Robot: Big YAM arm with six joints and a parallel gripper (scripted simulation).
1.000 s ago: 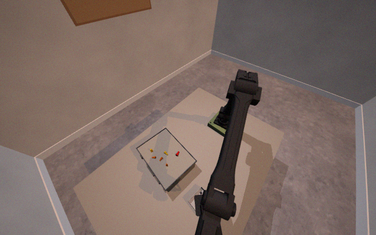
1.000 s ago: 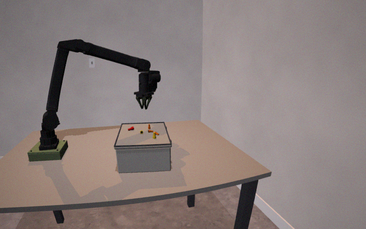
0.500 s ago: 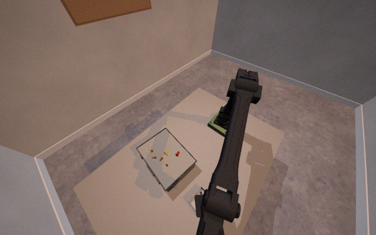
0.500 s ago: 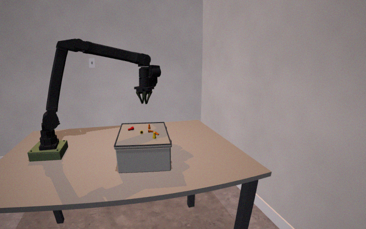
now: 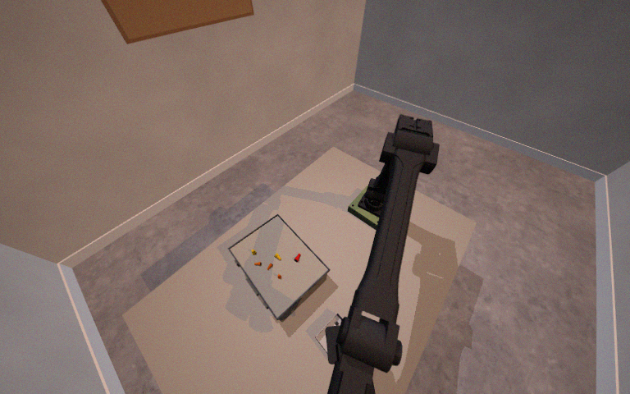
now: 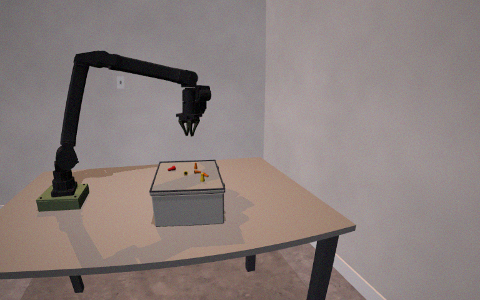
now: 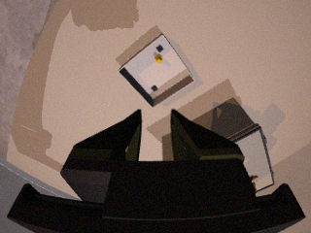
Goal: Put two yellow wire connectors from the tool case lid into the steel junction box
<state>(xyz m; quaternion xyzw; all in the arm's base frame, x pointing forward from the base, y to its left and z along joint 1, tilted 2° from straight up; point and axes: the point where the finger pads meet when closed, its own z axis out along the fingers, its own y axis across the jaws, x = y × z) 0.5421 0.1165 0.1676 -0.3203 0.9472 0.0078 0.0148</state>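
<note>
The orange connector is 350 mm to the right of my hand, 70 mm below it and 40 mm behind it. The rest, counted from my hand: grey tool case: 310 mm to the right, 110 mm below, 90 mm behind; red wire connector: 250 mm to the right, 130 mm behind, 70 mm below.
</note>
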